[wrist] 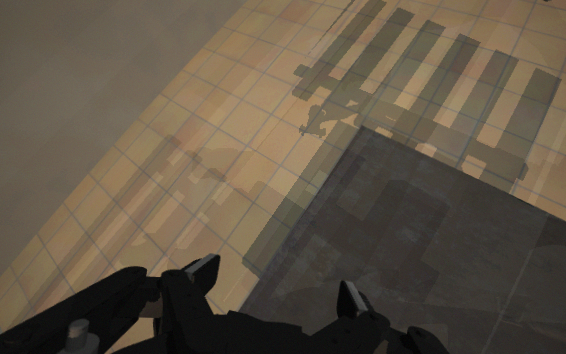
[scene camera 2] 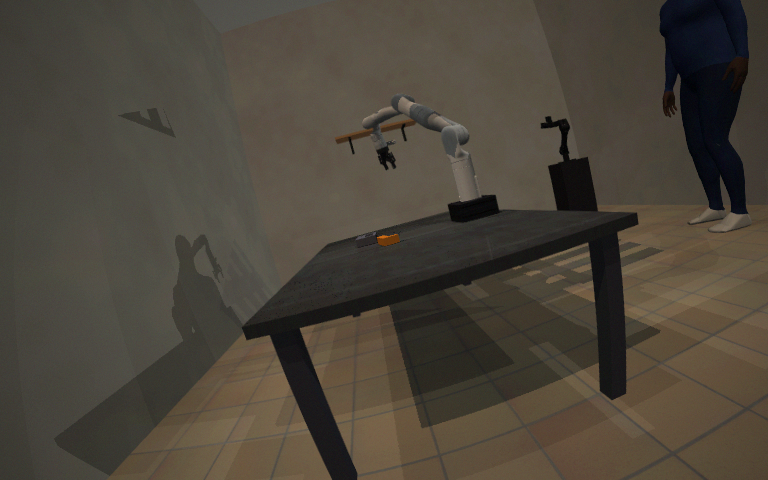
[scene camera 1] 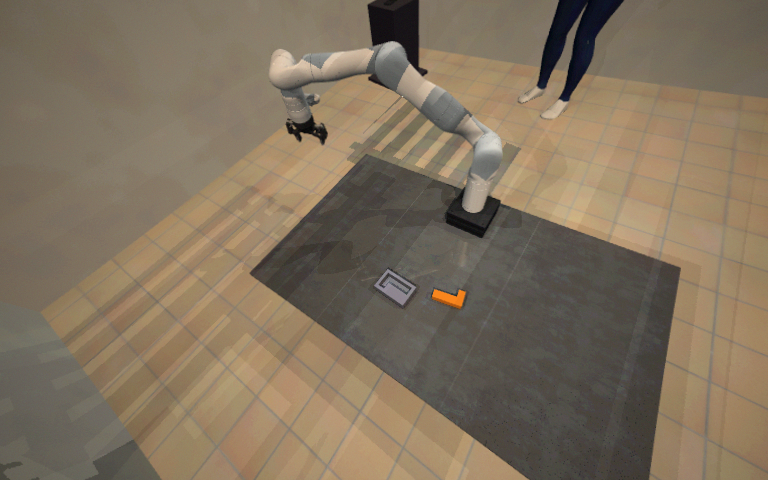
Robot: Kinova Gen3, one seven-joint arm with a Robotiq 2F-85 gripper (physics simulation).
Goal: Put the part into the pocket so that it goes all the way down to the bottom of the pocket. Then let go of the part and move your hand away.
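Where they show: gripper, between the fingertips: (wrist: 277, 281) (scene camera 2: 390, 169) (scene camera 1: 311, 141); arm's base, origin of its link: (scene camera 2: 470, 199) (scene camera 1: 472, 204).
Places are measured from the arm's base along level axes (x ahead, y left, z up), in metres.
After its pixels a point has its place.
The part, an orange L-shaped block (scene camera 1: 447, 298) {x 0.392, y 0.175, z -0.049 m} (scene camera 2: 388, 240) {x 0.366, y 0.224, z -0.062 m}, lies flat on the dark table. The grey block (scene camera 1: 396, 296) {x 0.516, y 0.032, z -0.043 m} (scene camera 2: 366, 242) {x 0.483, y 0.068, z -0.066 m} with the L-shaped pocket lies on the table beside the part, to its left in the scene camera 1 view, with a small gap between them. The pocket opens upward and the part is outside it. My gripper (scene camera 1: 310, 141) {x 0.348, y -0.566, z 0.274 m} (scene camera 2: 390, 168) {x 0.348, y -0.566, z 0.274 m} (wrist: 277, 281) {x 0.348, y -0.566, z 0.274 m} is open and empty. It hangs high, away from both, out past the table's far left corner in the scene camera 1 view. Neither the part nor the pocket block shows in the wrist view.
The dark table (scene camera 1: 538, 350) {x 0.325, y 0.497, z -0.079 m} (scene camera 2: 453, 254) {x 0.167, y 0.644, z -0.079 m} (wrist: 490, 240) {x 0.048, y -0.329, z -0.079 m} carries the arm's black base (scene camera 1: 472, 217) {x 0.058, y 0.040, z -0.001 m} (scene camera 2: 473, 208) {x 0.013, y 0.098, z -0.033 m}. A dark pedestal (scene camera 1: 394, 33) (scene camera 2: 573, 183) stands behind it. A person (scene camera 1: 577, 50) (scene camera 2: 710, 101) stands beyond the table. An orange-brown wall shelf (scene camera 2: 351, 135) shows behind the arm.
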